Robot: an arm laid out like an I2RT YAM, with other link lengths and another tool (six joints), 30 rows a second.
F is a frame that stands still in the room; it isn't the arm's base.
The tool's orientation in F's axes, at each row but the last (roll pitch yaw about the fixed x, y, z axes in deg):
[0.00, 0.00, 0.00]
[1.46, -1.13, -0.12]
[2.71, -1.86, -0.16]
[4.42, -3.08, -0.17]
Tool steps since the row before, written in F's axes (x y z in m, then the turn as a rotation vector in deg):
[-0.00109, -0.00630, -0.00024, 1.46, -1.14, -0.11]
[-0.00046, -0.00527, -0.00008, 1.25, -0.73, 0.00]
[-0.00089, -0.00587, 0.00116, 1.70, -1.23, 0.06]
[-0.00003, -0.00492, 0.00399, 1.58, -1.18, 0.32]
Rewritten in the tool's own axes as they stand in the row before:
[-0.00109, -0.00630, -0.00024, 1.46, -1.14, -0.11]
[-0.00045, -0.00527, 0.00006, 1.25, -0.73, -0.01]
[-0.00084, -0.00581, 0.00146, 1.70, -1.22, 0.06]
[0.00020, -0.00460, 0.00435, 1.60, -1.15, 0.32]

